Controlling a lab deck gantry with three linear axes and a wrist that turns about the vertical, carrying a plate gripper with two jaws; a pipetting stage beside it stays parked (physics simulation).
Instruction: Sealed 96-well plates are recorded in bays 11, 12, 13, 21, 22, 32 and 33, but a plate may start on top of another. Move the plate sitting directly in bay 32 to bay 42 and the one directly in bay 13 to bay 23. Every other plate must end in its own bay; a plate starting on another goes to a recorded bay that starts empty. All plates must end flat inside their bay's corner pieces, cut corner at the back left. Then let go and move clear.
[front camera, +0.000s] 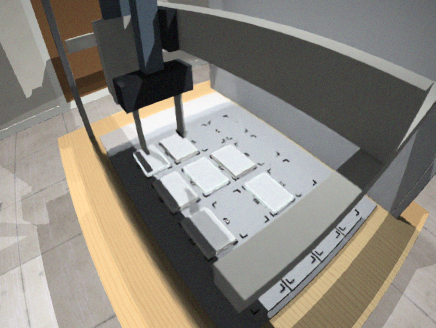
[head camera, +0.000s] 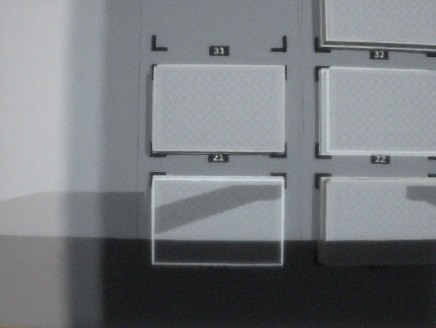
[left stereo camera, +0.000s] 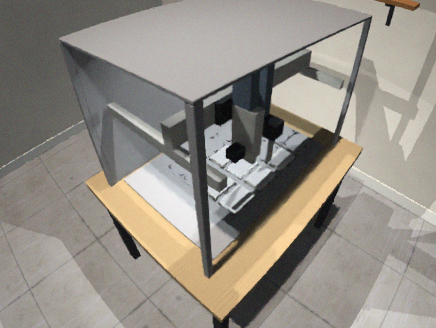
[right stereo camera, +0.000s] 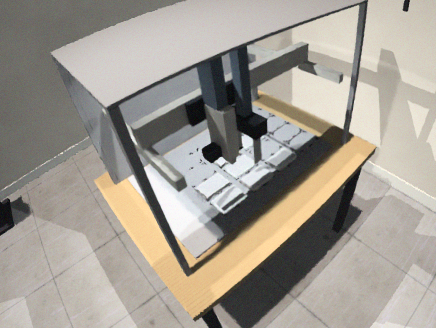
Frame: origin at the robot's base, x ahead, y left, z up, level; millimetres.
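Seen in the pictures: gripper, fingertip midpoint: (front camera: 163, 142) (right stereo camera: 248, 155); robot's base, origin of the base link: (front camera: 133, 156) (head camera: 153, 260) (left stereo camera: 234, 214) (right stereo camera: 224, 214).
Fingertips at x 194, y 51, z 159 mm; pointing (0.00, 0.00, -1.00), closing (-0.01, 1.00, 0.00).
Note:
Offsets run from my fingertips to a thing's top centre. "pt": to the spot under its first point.
My gripper (front camera: 165, 142) is open and empty, its jaws hanging high over the plates of bays 11 and 21. Seven pale plates show in the front view: bay 11 {pt dy +14, dx -106, dz -145 mm} (front camera: 159, 159) (head camera: 217, 215), bay 21 {pt dy +97, dx -124, dz -145 mm} (front camera: 178, 146) (head camera: 218, 107), bay 12 {pt dy -9, dx +24, dz -145 mm} (front camera: 172, 187) (head camera: 372, 210) (right stereo camera: 256, 177), bay 22 {pt dy +94, dx +42, dz -145 mm} (front camera: 205, 175) (head camera: 380, 110), bay 32 {pt dy +202, dx +41, dz -145 mm} (front camera: 233, 160) (head camera: 382, 20), bay 13 {pt dy -9, dx +199, dz -145 mm} (front camera: 207, 230) and bay 33 {pt dy +207, dx +203, dz -145 mm} (front camera: 270, 191). They look flat; no stack can be made out. Bay 23 {pt dy +51, dx +199, dz -159 mm} (front camera: 226, 221) holds no plate, nor does bay 31 between its corner pieces. Cut corners are too small to tell.
The grey pipetting stage (left stereo camera: 246, 132) (right stereo camera: 225, 132) stands close beside the gripper. A grey beam (front camera: 300, 235) crosses over the near part of the deck in the front view. Enclosure posts {pt dy -167, dx -461, dz +308 mm} (left stereo camera: 201, 190) (right stereo camera: 150, 195) stand at the deck's corners. Dark shadow crosses bays 11 and 12.

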